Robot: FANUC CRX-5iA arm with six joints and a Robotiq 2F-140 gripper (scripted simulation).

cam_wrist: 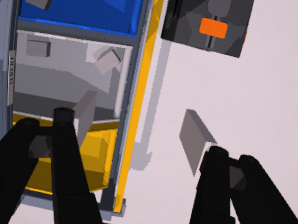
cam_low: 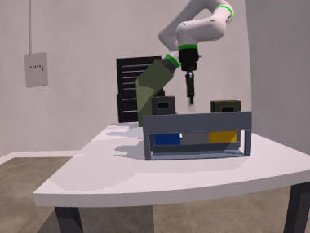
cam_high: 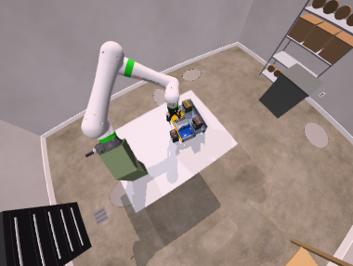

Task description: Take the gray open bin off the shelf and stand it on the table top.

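Now: hand 11 cm above the thin yellow strip. The rest, counted from my hand: gray open bin: 13 cm below, 10 cm ahead, 2 cm to the right; dark box: 11 cm below, 10 cm to the right, 7 cm behind; blue bin: 13 cm to the right, 13 cm below, 8 cm ahead.
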